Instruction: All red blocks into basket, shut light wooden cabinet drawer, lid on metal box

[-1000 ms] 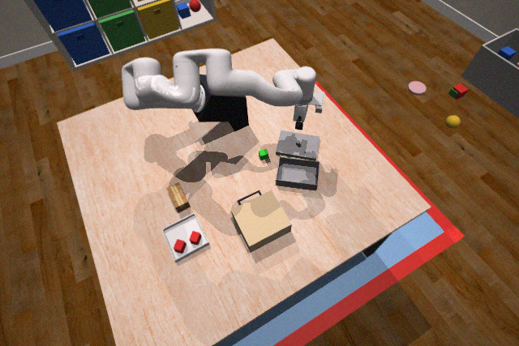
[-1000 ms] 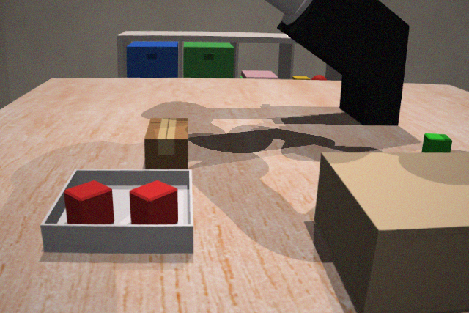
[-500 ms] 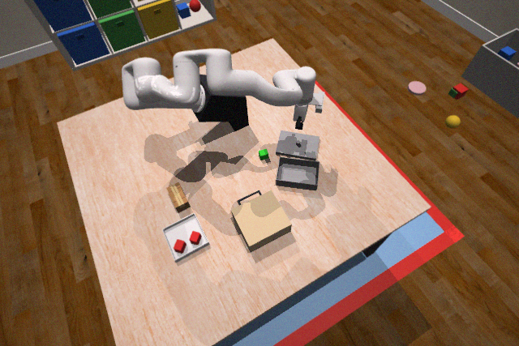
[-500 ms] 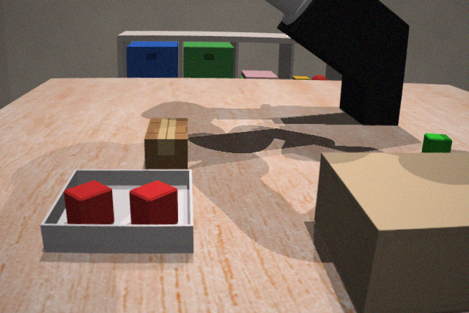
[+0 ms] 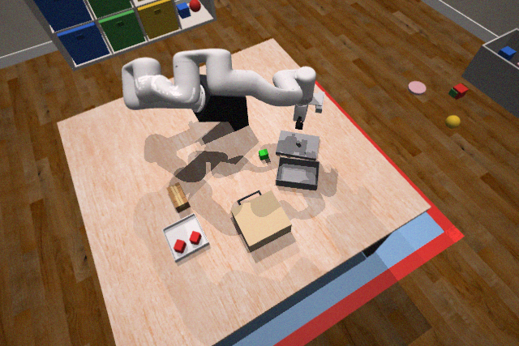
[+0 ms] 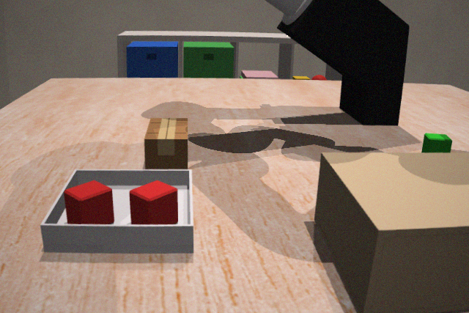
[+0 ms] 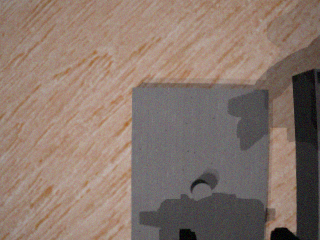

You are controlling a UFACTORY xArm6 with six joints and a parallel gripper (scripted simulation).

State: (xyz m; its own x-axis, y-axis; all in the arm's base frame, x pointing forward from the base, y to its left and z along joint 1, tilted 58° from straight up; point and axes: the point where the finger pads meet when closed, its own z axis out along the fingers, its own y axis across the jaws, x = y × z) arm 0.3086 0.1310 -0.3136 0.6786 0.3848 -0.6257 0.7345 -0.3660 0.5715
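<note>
Right now my hand is 170 mm above the grey lid. Round my hand: drawer: 340 mm to the right, 230 mm ahead, 150 mm below; light wooden cabinet: 340 mm to the right, 240 mm ahead, 150 mm below; metal box: 160 mm below, 140 mm ahead, 90 mm to the right.
</note>
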